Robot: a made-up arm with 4 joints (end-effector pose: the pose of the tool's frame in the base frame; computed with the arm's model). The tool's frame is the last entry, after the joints. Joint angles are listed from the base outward.
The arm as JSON. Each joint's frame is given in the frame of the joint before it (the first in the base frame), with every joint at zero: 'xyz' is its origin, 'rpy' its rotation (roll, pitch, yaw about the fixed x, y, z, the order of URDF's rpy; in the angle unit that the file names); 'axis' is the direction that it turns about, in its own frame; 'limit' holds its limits. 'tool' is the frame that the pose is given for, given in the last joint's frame.
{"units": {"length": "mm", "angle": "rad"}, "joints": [
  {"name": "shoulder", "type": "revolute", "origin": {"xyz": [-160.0, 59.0, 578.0], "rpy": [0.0, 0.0, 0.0]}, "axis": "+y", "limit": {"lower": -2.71, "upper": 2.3}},
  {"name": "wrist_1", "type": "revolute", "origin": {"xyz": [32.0, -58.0, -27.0], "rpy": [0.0, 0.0, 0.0]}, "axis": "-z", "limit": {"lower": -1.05, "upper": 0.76}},
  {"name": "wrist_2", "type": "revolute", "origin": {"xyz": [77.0, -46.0, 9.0], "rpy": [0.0, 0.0, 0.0]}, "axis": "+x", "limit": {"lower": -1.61, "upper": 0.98}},
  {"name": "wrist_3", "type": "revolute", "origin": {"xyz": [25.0, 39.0, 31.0], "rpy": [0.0, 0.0, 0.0]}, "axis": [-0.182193, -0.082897, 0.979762], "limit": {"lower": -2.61, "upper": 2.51}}
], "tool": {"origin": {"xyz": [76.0, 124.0, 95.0], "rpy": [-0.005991, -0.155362, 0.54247]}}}
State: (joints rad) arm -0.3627 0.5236 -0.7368 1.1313
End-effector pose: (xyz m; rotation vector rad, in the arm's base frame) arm -0.0319 0.1217 0.5597 -0.6836 0.2656 1.0341
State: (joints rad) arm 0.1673 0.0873 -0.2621 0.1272
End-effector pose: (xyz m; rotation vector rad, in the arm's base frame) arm 0.0522 0.1401 0.5995 -0.1823 0.1048 0.6141
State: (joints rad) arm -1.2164 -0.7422 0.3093 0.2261
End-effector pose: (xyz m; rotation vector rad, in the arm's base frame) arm -0.2754 0.1655 0.7062 -0.5386 -1.1131 1.5379
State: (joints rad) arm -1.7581 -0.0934 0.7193 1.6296
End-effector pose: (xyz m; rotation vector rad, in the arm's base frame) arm -0.2757 -0.0141 0.5442 1.7619 1.7486 -1.9015
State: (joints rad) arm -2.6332 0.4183 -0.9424 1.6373
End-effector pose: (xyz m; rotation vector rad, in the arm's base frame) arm -0.1511 0.0994 0.6471 -1.7859 -1.0106 -0.0361
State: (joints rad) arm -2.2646 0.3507 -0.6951 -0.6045
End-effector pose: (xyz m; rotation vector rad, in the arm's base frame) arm -0.3650 0.0186 0.7841 0.0741 -2.1977 -0.8736
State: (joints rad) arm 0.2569 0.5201 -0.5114 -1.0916
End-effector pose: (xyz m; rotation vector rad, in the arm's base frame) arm 0.1108 -0.0985 0.5957 -0.5296 0.0694 -0.9500
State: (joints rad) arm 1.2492 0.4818 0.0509 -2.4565
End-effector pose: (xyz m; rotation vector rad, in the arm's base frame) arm -0.0869 -0.2021 0.5584 -1.1409 0.5017 -2.1913
